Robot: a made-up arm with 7 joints. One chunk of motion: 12 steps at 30 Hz.
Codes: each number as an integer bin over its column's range. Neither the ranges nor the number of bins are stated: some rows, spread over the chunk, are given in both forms.
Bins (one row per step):
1: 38 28 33 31 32 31
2: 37 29 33 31 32 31
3: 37 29 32 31 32 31
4: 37 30 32 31 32 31
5: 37 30 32 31 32 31
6: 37 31 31 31 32 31
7: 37 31 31 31 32 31
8: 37 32 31 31 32 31
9: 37 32 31 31 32 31
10: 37 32 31 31 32 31
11: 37 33 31 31 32 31
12: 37 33 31 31 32 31
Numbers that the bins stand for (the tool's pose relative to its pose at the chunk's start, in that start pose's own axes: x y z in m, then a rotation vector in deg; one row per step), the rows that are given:
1: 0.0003 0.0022 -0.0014 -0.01 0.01 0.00
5: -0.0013 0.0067 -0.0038 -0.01 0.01 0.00
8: -0.0013 0.0111 -0.0062 -0.01 0.01 0.00
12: -0.0013 0.0133 -0.0062 -0.01 0.01 0.00
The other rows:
2: -0.0013 0.0044 -0.0014 -0.01 0.01 0.00
3: -0.0013 0.0044 -0.0038 -0.01 0.01 0.00
4: -0.0013 0.0067 -0.0038 -0.01 0.01 0.00
6: -0.0013 0.0089 -0.0062 -0.01 0.01 0.00
7: -0.0013 0.0089 -0.0062 -0.01 0.01 0.00
9: -0.0013 0.0111 -0.0062 -0.01 0.01 0.00
10: -0.0013 0.0111 -0.0062 -0.01 0.01 0.00
11: -0.0013 0.0133 -0.0062 -0.01 0.01 0.00

